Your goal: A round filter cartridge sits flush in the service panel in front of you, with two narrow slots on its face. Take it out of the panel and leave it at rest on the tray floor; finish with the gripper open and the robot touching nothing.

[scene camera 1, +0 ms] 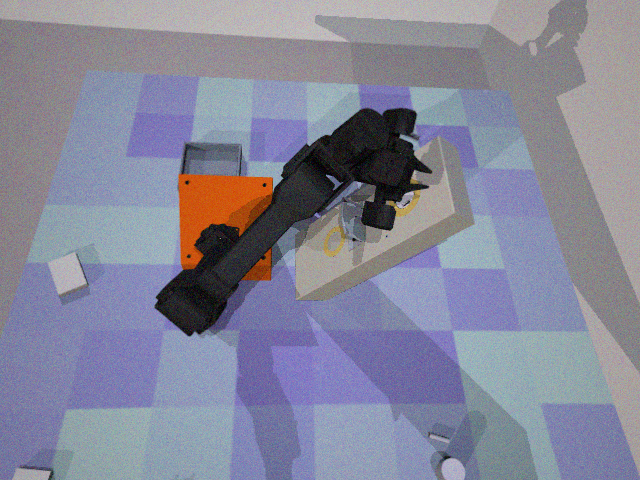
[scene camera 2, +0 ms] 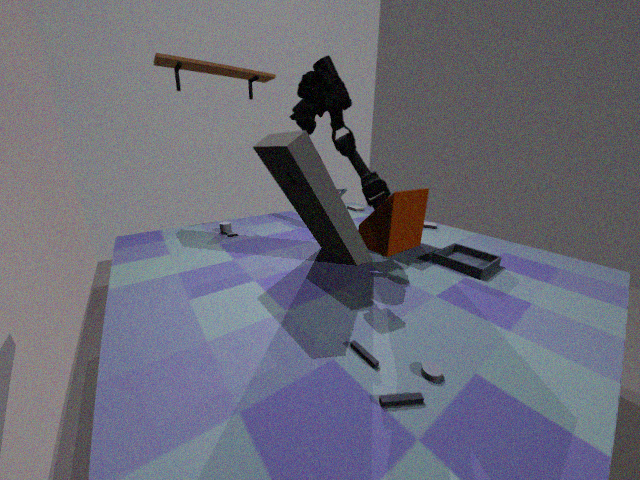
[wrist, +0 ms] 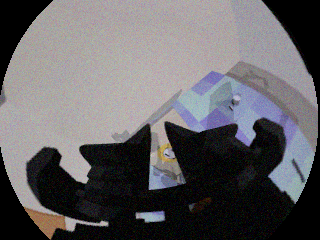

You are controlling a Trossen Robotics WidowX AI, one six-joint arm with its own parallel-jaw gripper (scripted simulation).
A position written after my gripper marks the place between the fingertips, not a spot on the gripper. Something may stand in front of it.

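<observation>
My gripper (scene camera 1: 429, 179) is there for me to see, and I can also see it at (scene camera 2: 291, 114) and (wrist: 157, 125). There's a grey bracket (scene camera 1: 351, 213) too.
</observation>
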